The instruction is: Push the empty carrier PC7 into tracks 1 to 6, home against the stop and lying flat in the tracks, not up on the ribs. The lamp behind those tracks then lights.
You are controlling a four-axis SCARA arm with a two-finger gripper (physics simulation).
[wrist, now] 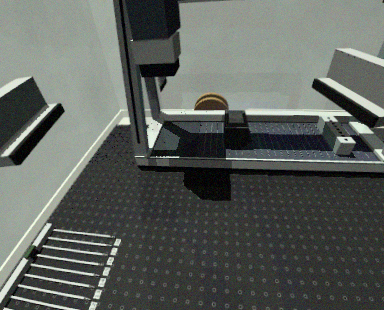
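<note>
My gripper (189, 77) is open, its two fingers wide apart at the left and right edges of the wrist view, with no object between the pads. White parallel ribs (75, 259) form tracks on the dark floor at the lower left. Small white numbered blocks stand at their right ends, too small to read. A pale bar (42, 237) runs across their left ends. A small dark green piece (31, 251) sits on that bar and looks unlit. I cannot make out which object, if any, is carrier PC7.
A long light-framed tray (300, 164) lies across the back. It holds a dark box (237, 131) and a white block with dark holes (343, 144). A grey post (131, 95) rises at its left end. An orange-brown round thing (211, 102) shows behind it. Pale walls stand left and behind.
</note>
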